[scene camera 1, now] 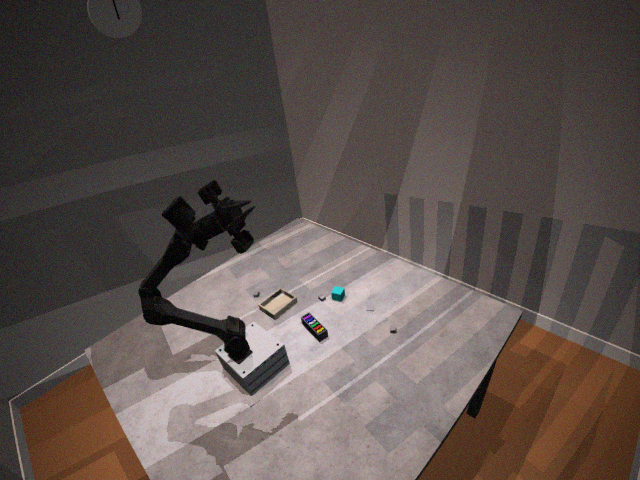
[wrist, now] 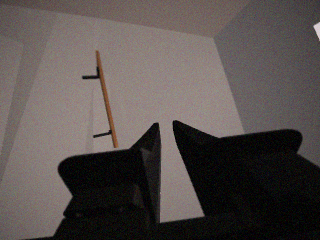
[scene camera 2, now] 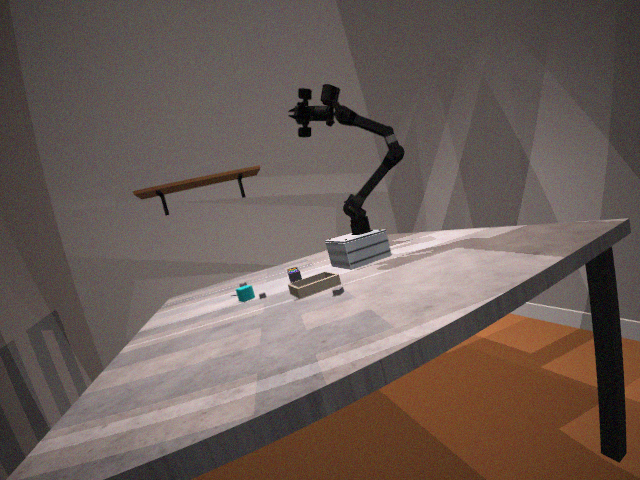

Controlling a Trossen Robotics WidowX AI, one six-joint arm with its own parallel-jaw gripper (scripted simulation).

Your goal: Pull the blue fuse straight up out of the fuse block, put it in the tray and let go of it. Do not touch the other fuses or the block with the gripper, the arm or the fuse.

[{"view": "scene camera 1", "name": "my gripper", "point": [252, 204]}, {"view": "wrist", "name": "my gripper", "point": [165, 126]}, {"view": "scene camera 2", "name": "my gripper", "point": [289, 113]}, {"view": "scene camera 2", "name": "tan tray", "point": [317, 283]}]
